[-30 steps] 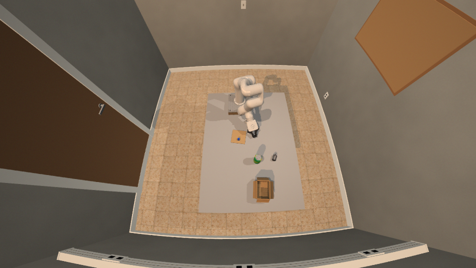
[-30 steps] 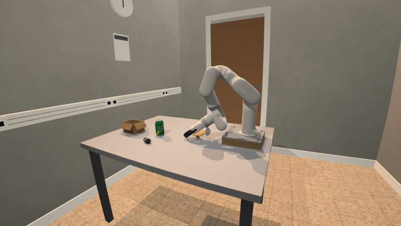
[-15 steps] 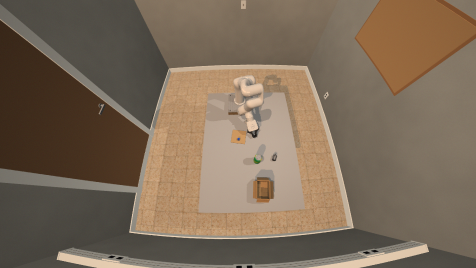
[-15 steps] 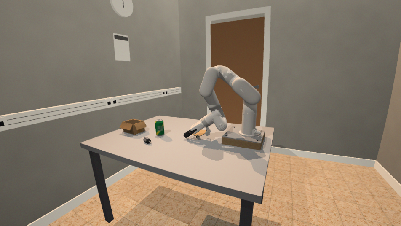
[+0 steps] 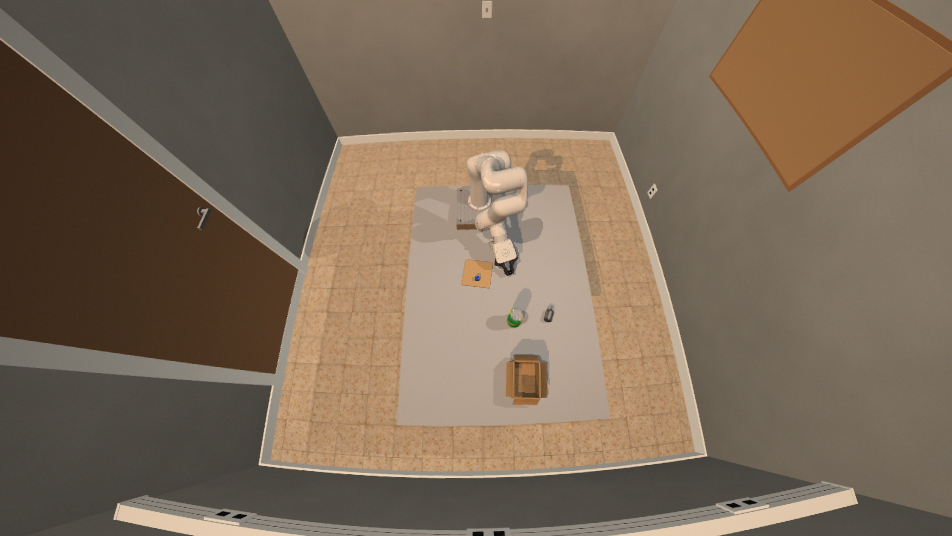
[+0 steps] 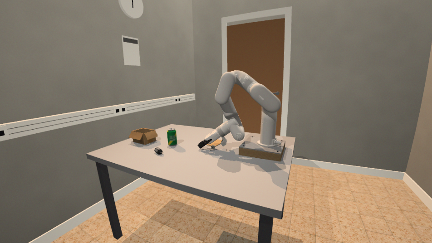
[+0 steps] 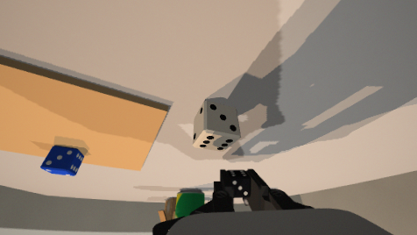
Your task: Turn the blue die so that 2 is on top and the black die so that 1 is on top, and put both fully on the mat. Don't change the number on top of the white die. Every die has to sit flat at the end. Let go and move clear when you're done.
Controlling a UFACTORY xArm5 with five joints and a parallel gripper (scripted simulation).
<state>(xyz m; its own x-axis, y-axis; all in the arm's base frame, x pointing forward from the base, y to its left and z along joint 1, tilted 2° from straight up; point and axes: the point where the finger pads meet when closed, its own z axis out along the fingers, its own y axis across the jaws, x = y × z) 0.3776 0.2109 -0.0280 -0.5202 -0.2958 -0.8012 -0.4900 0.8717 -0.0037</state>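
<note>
The black die is 10 mm ahead of my hand and 10 mm below it. Round my hand: white die (50 mm behind, 60 mm to the right, 30 mm below); then mat (30 mm ahead, 150 mm to the right, 30 mm below); then blue die (60 mm ahead, 150 mm to the right, 20 mm below).
</note>
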